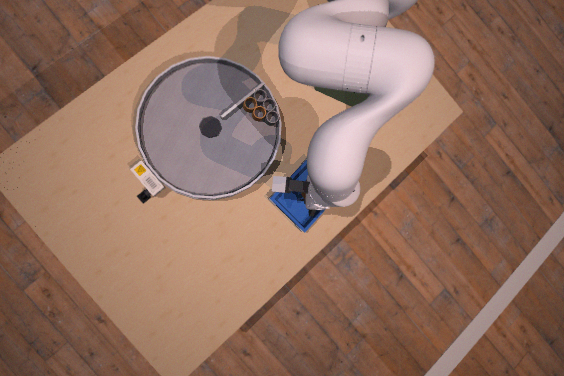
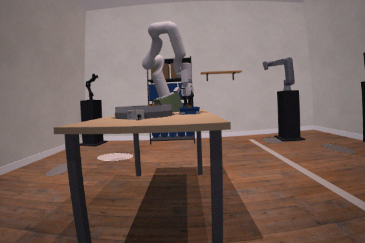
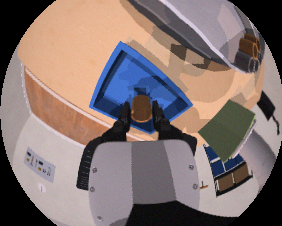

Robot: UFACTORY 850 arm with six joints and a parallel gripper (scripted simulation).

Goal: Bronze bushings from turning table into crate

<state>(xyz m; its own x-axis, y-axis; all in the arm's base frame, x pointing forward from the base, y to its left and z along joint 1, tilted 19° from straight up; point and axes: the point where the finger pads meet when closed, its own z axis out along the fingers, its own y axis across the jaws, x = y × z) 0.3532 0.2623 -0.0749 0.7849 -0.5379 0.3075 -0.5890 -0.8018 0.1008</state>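
The blue crate is 6 cm below my hand, 1 cm to the left of it and 1 cm behind it. From my hand the other things lie so: round grey turning table: 32 cm to the right, 14 cm ahead, 4 cm below.
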